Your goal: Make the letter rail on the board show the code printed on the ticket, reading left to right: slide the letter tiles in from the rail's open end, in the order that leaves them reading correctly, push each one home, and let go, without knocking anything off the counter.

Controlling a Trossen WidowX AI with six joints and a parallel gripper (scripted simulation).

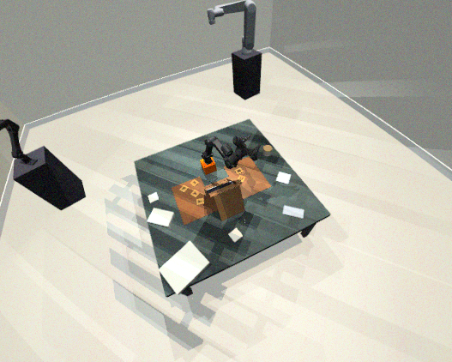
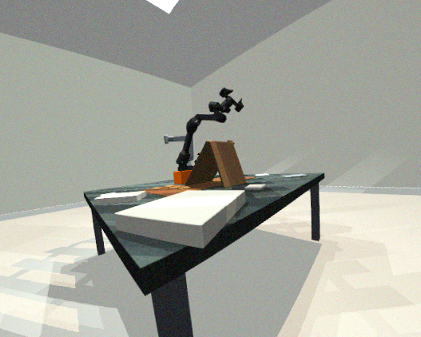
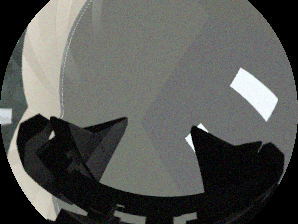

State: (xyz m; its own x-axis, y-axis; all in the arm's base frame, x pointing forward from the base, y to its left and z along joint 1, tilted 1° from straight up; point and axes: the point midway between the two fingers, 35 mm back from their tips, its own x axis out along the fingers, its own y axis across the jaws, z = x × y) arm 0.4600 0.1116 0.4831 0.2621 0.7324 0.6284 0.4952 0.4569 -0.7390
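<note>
Now: the white ticket 51 cm below my gripper tip, 26 cm to the right of it and 20 cm behind it. The rest, counted from my gripper tip: yellow letter tile: 60 cm below, 19 cm behind, 2 cm to the left; then large white box: 73 cm to the right, 59 cm below, 18 cm ahead; then mat: 61 cm below, 26 cm behind, 17 cm to the right.
</note>
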